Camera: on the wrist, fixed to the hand. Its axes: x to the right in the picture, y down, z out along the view.
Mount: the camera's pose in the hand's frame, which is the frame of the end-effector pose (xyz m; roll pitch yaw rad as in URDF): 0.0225 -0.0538 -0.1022 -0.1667 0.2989 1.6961
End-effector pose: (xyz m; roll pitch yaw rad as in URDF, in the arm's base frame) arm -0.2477 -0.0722 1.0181 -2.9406 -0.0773 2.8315
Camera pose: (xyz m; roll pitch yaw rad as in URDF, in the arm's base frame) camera -0.2708 -0.0987 1.1304 3.0269 -0.0898 1.1331
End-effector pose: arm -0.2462 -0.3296 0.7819 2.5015 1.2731 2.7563
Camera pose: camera -0.3356 -0.4058 0.7750 1.5524 -0.3571 2.0825
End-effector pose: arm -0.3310 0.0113 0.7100 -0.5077 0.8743 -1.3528
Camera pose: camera -0.4328 0.0236 0.6522 0.8703 0.3781 0.9594
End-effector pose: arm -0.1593 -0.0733 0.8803 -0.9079 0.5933 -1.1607
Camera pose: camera -0.2607 -0.1252 0.8507 0.9416 0.7798 1.4640
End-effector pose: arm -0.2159 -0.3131 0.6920 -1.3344 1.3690 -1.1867
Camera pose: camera -0.3076 -0.3850 0.6756 1.3800 0.0817 2.0194
